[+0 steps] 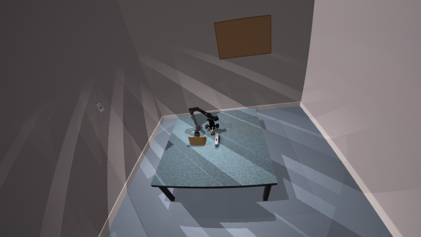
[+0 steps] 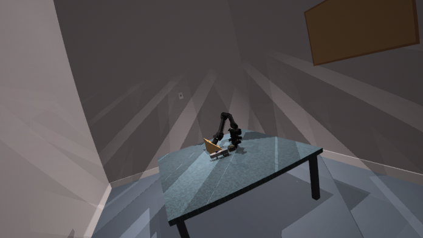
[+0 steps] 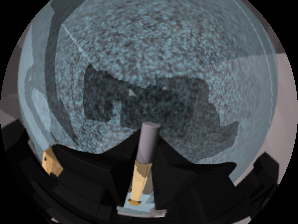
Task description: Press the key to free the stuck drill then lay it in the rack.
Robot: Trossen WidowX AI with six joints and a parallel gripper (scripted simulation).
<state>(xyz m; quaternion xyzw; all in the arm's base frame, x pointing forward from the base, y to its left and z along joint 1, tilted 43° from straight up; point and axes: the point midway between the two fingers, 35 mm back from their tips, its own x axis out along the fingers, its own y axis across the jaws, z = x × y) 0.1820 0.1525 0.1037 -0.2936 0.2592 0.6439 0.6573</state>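
Now: the drill 40 mm to the right of my gripper tip and 40 mm above it. Also, from my gripper tip: grey holder block (80 mm ahead, 220 mm to the right, 30 mm above); grey-brown block (50 mm to the right, 10 mm above); blue key (80 mm ahead, 240 mm to the right, 50 mm above).
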